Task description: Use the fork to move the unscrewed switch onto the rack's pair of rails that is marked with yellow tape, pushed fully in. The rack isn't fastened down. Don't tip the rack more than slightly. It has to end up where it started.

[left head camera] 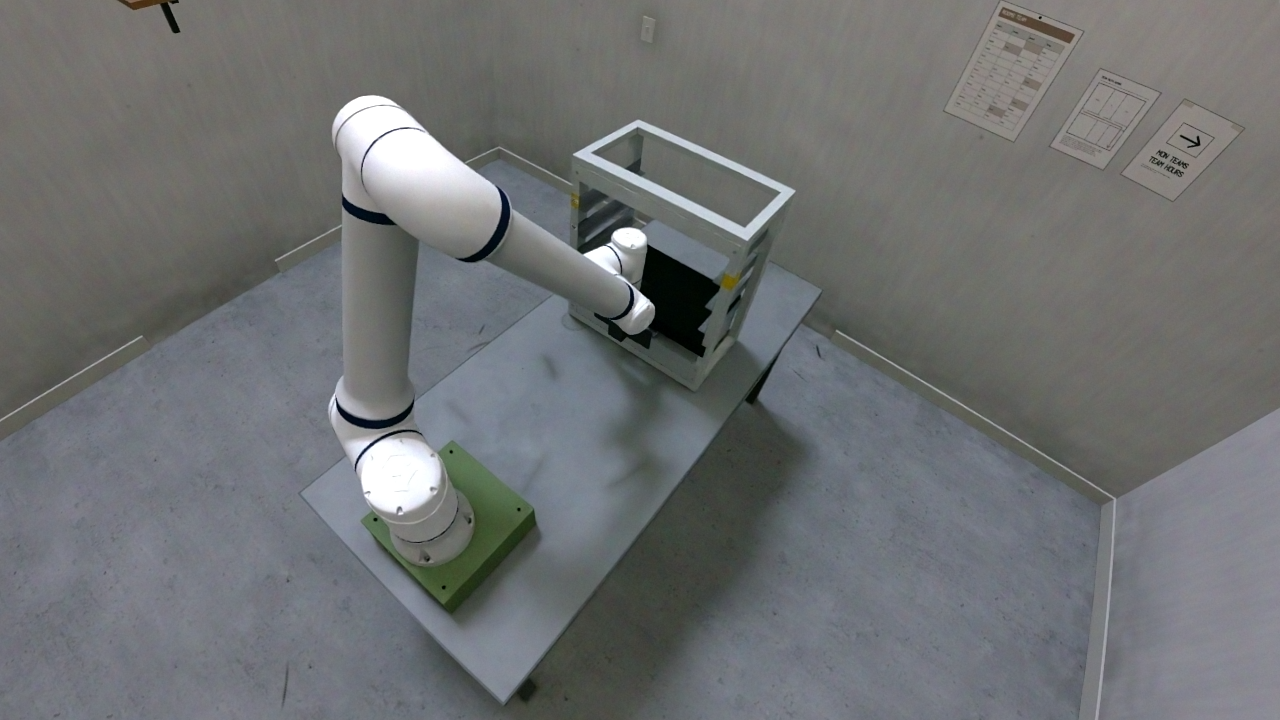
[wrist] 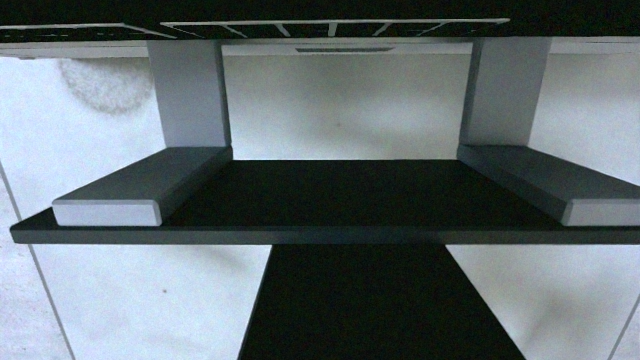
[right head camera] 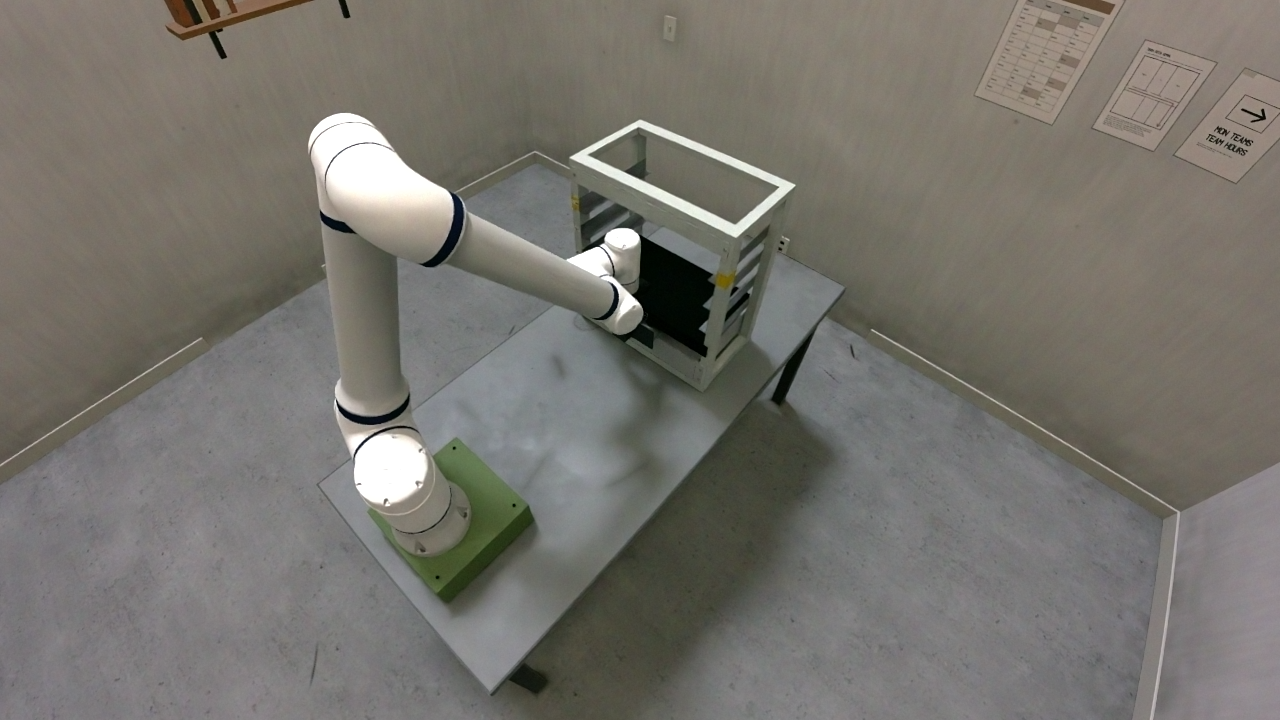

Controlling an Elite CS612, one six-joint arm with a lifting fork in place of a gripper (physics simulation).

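The black switch (left head camera: 675, 291) (right head camera: 675, 286) (wrist: 330, 10) lies level low in the pale grey rack (left head camera: 660, 198) (right head camera: 653, 198), below the rails marked with yellow tape (left head camera: 730, 281) (right head camera: 724, 280). The rack stands upright. My fork (left head camera: 637, 338) (right head camera: 641, 335) (wrist: 345, 100) is close in front of the rack. In the wrist view its two grey tines run forward beneath the switch's front edge, spaced apart. The tine tips are hidden there, and whether the tines touch the switch's underside cannot be told. Its black crossbar stays outside the rack. The arm hides the switch's left front in both head views.
The rack stands at the far end of the grey table (left head camera: 537, 394) (right head camera: 537, 394). The arm's green base block (left head camera: 487, 514) (right head camera: 483, 510) is at the near end. Walls rise behind the rack. In the wrist view, the rack's light lower panel (wrist: 260, 48) with a dark slot shows under the switch.
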